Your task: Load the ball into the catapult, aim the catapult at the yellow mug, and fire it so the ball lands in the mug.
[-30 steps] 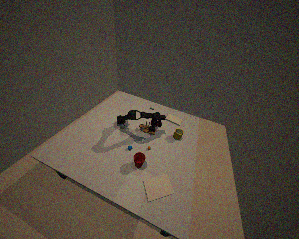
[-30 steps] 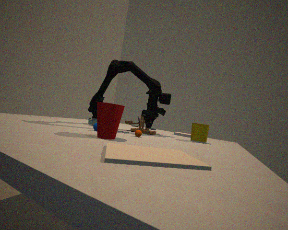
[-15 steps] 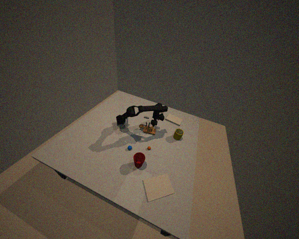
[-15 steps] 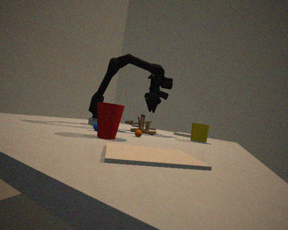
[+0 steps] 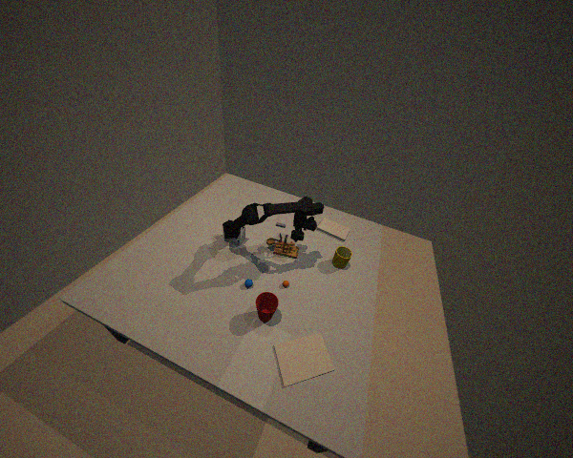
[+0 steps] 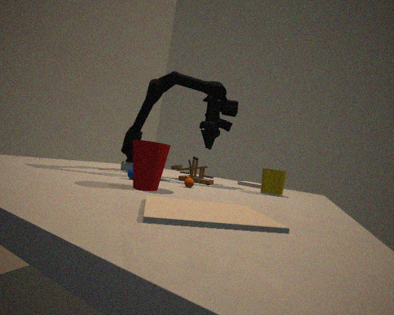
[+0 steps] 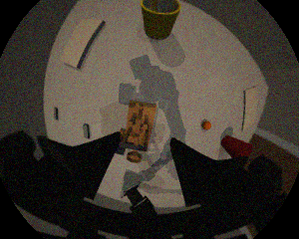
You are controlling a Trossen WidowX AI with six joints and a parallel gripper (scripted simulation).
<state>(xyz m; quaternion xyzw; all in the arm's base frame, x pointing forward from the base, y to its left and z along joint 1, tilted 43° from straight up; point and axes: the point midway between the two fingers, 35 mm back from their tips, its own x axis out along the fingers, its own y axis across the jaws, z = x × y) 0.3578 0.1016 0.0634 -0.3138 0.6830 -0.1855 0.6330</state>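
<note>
The orange ball lies 210 mm to the right of my gripper tip, 130 mm below it and 30 mm ahead of it. Round my gripper tip: wooden catapult: 100 mm below, 80 mm behind, 20 mm to the left; yellow mug: 270 mm ahead, 120 mm below, 60 mm to the left; blue ball: 280 mm to the right, 140 mm behind, 130 mm below.
</note>
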